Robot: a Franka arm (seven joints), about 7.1 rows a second.
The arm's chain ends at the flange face. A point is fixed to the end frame.
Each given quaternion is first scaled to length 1.
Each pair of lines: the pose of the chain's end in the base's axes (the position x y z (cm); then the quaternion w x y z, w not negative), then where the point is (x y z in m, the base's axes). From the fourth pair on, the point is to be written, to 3 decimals.
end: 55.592 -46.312 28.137 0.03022 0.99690 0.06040 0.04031
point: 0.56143 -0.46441 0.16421
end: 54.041 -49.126 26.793 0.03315 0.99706 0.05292 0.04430
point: 0.54692 -0.49320 0.15083
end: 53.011 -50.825 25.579 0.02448 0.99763 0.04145 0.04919
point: 0.53771 -0.50813 0.13874
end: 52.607 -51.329 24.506 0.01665 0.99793 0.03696 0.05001
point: 0.534 -0.511 0.128
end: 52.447 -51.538 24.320 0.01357 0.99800 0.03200 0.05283
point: 0.533 -0.513 0.126
